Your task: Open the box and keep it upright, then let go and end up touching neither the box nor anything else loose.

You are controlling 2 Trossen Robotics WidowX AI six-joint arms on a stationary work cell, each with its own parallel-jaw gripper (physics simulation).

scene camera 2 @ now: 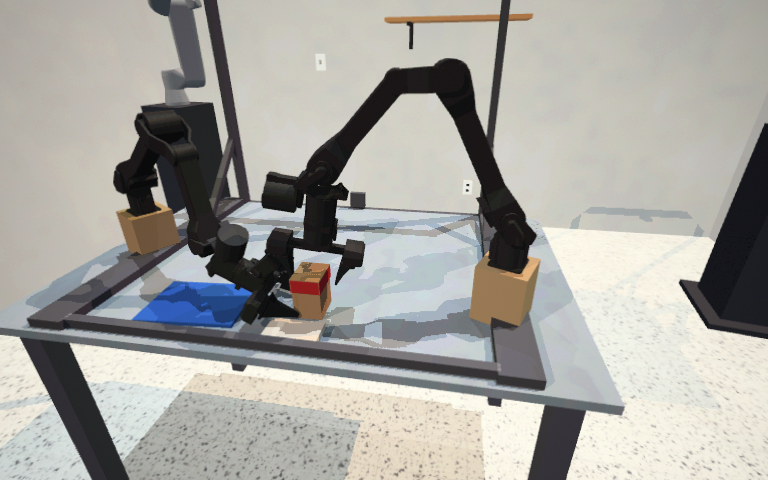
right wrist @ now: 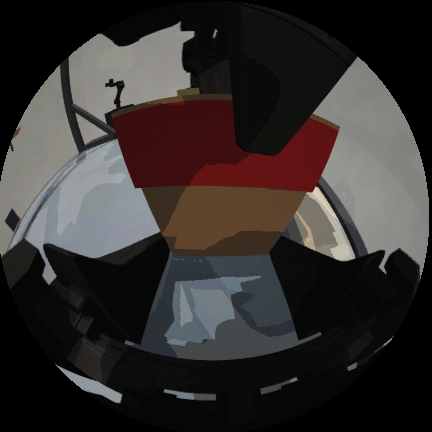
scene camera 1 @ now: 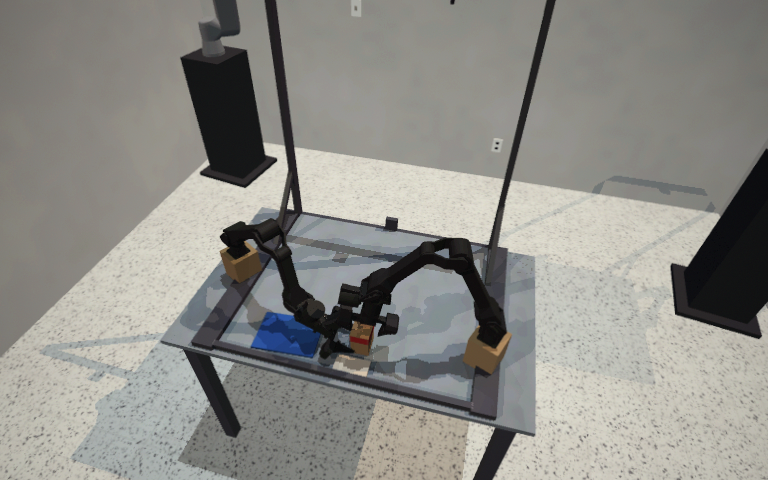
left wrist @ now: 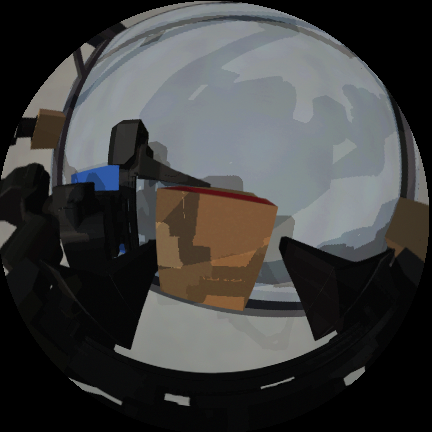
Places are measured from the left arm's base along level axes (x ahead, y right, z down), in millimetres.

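Where they show: left gripper, between the fingertips: [scene camera 2: 314,280] [right wrist: 221,133] [scene camera 1: 364,332] [left wrist: 220,245]; right gripper, between the fingertips: [scene camera 2: 304,304] [right wrist: 220,237]; left arm's base, origin of its link: [scene camera 2: 508,262] [scene camera 1: 490,336]; right arm's base, origin of its link: [scene camera 2: 144,210] [scene camera 1: 238,251].
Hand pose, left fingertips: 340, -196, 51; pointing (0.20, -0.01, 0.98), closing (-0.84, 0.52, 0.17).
Observation:
Each offset is from my left fingertips to the top centre of the thing, as dx, dy, dz. "spot": to the spot under its first point.
A brown box with a red band @[+5, -4, -22] [scene camera 1: 360,341] [scene camera 2: 305,287] [left wrist: 215,240] [right wrist: 175,150] stands upright on the table, and its top looks closed. My right gripper [scene camera 1: 348,343] [scene camera 2: 294,303] [right wrist: 220,237] is shut on the lower part of the box from the picture's left side in the scene views. My left gripper [scene camera 1: 365,330] [scene camera 2: 312,281] [left wrist: 220,245] is open and points down around the upper box. One of its fingers hangs in front of the red band in the right wrist view; the other stands apart on the far side. Whether the near finger touches the box is unclear.
A blue mat @[+228, -123, +63] [scene camera 1: 271,339] [scene camera 2: 198,302] [left wrist: 100,178] lies left of the box, partly under my right arm. A dark frame rail @[spot: -17, -144, +51] [scene camera 1: 339,375] [scene camera 2: 283,346] runs along the table's front. Brown mounting blocks [scene camera 1: 240,263] [scene camera 2: 504,288] stand under the arms at both sides.

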